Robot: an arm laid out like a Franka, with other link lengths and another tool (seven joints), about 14 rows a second.
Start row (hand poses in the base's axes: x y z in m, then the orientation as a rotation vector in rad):
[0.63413, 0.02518, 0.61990, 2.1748, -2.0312, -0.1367]
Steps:
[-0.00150, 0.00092, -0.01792, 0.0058, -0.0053, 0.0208]
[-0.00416, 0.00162, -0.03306, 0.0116, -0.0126, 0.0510]
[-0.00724, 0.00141, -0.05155, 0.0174, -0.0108, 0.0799]
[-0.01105, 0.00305, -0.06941, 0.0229, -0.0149, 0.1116]
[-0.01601, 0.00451, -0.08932, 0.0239, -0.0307, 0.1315]
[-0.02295, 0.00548, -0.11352, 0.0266, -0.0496, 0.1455]
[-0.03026, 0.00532, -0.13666, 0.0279, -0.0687, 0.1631]
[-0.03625, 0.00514, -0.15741, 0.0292, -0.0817, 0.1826]
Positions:
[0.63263, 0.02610, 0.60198, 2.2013, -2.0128, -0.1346]
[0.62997, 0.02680, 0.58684, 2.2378, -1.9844, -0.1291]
[0.62689, 0.02659, 0.56835, 2.2680, -1.9523, -0.1335]
[0.62308, 0.02823, 0.55049, 2.3033, -1.9193, -0.1308]
[0.61812, 0.02969, 0.53058, 2.3307, -1.9040, -0.1124]
[0.61118, 0.03066, 0.50638, 2.3552, -1.8976, -0.0930]
[0.60387, 0.03050, 0.48324, 2.3821, -1.8860, -0.0713]
[0.59788, 0.03032, 0.46249, 2.4074, -1.8689, -0.0559]

